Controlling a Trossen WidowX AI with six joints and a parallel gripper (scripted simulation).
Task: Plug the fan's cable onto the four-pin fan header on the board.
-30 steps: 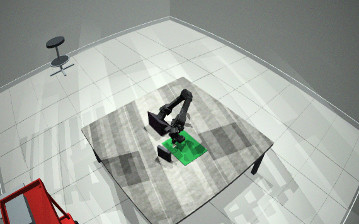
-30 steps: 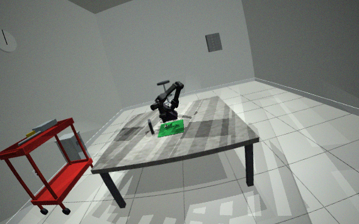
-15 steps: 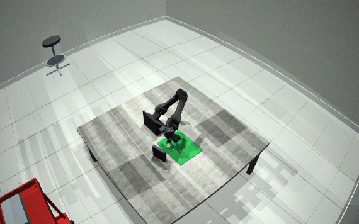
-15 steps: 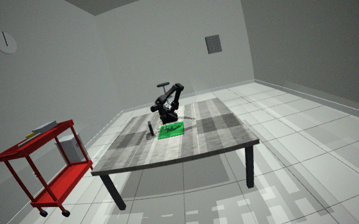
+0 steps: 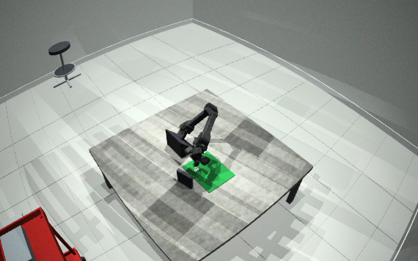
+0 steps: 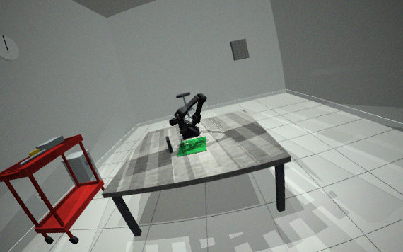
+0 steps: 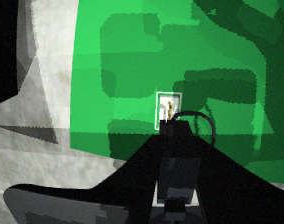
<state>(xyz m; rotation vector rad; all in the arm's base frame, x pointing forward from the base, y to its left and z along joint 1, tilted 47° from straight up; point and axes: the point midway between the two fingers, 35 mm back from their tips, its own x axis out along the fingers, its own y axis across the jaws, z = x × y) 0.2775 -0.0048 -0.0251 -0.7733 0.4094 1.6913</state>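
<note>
The white four-pin header is 10 mm to the right of my gripper tip and 70 mm below it. From my gripper tip the other things lie so: green board (60 mm ahead, 60 mm to the left, 80 mm below); black fan (60 mm ahead, 130 mm to the right, 10 mm below); dark plug (10 mm to the right, 10 mm above).
</note>
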